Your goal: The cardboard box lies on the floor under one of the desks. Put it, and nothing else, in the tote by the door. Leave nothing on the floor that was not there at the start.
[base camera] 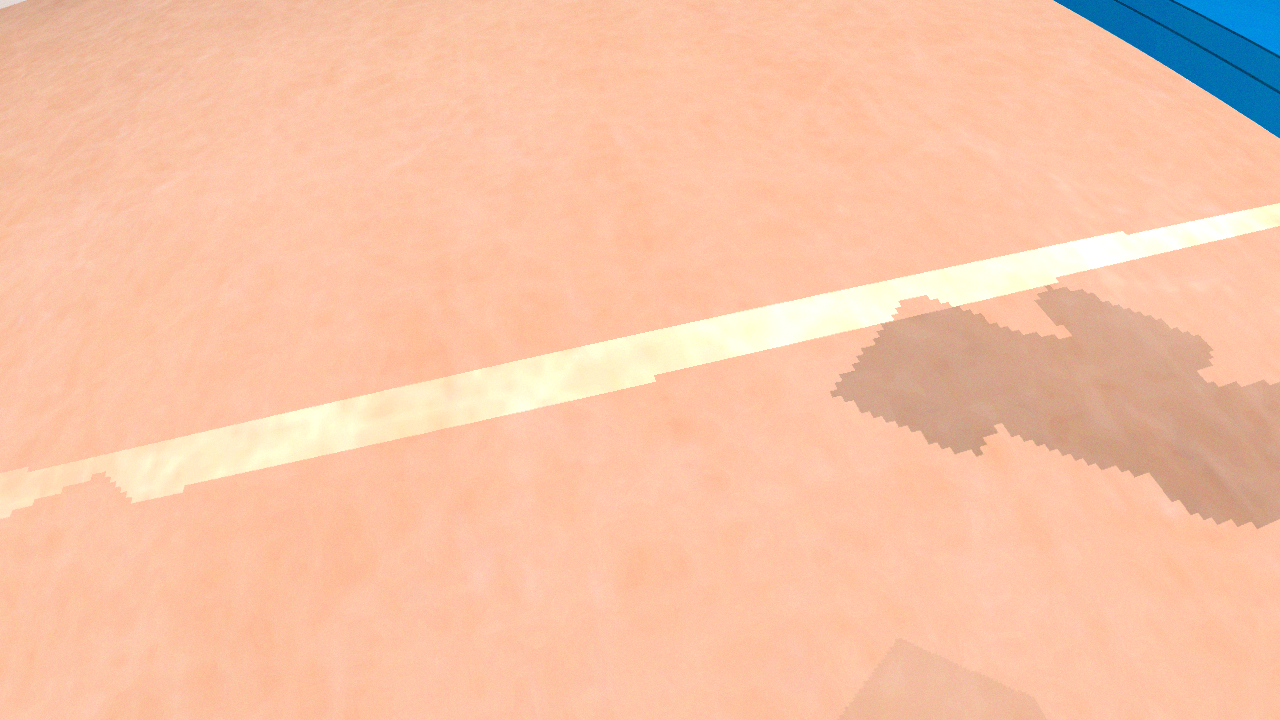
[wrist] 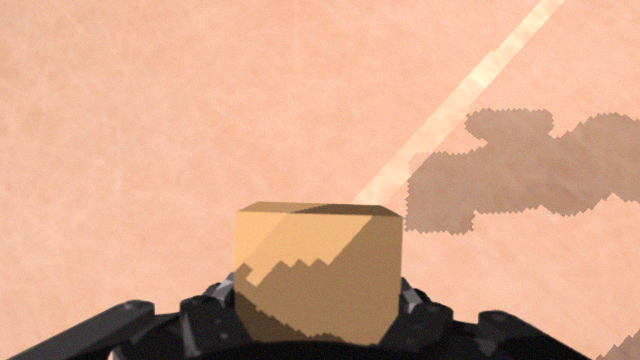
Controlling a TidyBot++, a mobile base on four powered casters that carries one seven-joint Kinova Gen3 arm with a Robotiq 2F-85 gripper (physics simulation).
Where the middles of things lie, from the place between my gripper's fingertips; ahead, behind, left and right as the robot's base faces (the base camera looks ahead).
Scene:
Right now my hand is 10 mm past the cardboard box [wrist: 331,272].

